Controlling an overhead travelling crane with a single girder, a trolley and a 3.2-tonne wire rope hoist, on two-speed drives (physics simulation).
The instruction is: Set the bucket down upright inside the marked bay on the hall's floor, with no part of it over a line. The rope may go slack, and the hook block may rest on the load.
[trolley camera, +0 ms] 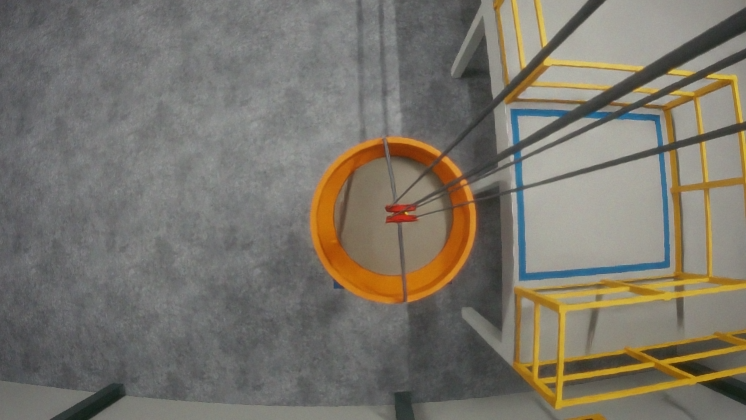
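Observation:
The orange bucket [324, 219] appears upright in the middle of the trolley camera view, with its open top facing up and its pale bottom showing inside. My red hook block [400, 218] is over the bucket's middle, and the grey bail runs from it to the rim at both sides. The ropes look straight and run off to the upper right. The hook itself is hidden under the block. The blue floor bay [338, 284] is mostly hidden under the bucket; small bits of its line show at the bucket's lower left and lower right. The bucket's height above the floor is hard to tell.
A raised pale platform [589, 198] with a blue marked square [667, 208] stands close on the right. Yellow railings [561, 354] stand around parts of it, and its slanting grey legs [482, 324] reach toward the bucket side. Dark green posts [403, 405] stand along the lower edge.

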